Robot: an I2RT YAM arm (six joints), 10 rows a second.
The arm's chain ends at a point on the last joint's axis. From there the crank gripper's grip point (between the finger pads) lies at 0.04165 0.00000 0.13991 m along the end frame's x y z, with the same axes.
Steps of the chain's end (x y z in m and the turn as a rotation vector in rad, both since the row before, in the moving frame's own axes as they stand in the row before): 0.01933, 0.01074, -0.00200, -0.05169, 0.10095, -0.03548; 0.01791, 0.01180, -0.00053, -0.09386, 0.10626, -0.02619; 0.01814, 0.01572, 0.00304, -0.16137, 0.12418, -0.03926; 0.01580, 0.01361, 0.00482, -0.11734, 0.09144, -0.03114; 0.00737, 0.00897, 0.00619, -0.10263, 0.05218, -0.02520; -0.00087, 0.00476, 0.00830, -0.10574, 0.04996, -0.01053; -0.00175, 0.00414, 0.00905, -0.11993, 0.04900, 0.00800
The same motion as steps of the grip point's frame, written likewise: 0.03331, 0.01612, -0.00706, -0.05169, 0.10095, -0.03548; 0.03265, 0.02340, -0.00629, -0.09386, 0.10626, -0.02619; 0.03548, 0.03576, -0.00485, -0.16137, 0.12418, -0.03926; 0.02861, 0.02825, -0.00044, -0.11734, 0.09144, -0.03114; 0.01476, 0.02205, 0.00315, -0.10263, 0.05218, -0.02520; 0.00613, 0.01894, 0.00529, -0.10574, 0.04996, -0.01053; 0.00497, 0.02111, 0.00582, -0.11993, 0.04900, 0.00800
